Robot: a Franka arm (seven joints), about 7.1 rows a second.
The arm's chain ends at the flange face. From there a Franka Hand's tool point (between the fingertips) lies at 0.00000 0.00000 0.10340 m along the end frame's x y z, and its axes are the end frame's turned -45 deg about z.
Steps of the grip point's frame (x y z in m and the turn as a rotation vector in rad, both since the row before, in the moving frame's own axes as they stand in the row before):
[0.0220 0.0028 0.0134 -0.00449 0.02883 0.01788]
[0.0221 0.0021 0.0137 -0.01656 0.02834 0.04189]
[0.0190 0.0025 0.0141 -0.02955 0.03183 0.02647]
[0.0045 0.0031 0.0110 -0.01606 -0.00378 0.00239]
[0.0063 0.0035 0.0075 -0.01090 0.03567 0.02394]
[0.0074 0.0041 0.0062 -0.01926 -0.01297 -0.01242]
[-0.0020 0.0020 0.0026 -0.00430 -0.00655 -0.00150]
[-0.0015 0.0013 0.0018 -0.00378 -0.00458 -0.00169]
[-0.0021 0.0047 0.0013 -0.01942 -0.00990 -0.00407]
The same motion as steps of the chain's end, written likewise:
[0.0151 -0.0118 0.0134 0.01721 0.02356 0.01788]
[0.0138 -0.0133 0.0138 0.00833 0.03175 0.04189]
[0.0107 -0.0116 0.0142 0.00161 0.04340 0.02647]
[0.0045 -0.0024 0.0110 -0.01403 0.00868 0.00239]
[0.0035 -0.0002 0.0076 0.01752 0.03293 0.02394]
[0.0077 -0.0047 0.0062 -0.02279 0.00445 -0.01242]
[0.0002 0.0020 0.0026 -0.00767 -0.00159 -0.00150]
[-0.0001 0.0014 0.0018 -0.00591 -0.00057 -0.00169]
[0.0011 0.0027 0.0013 -0.02073 0.00673 -0.00407]

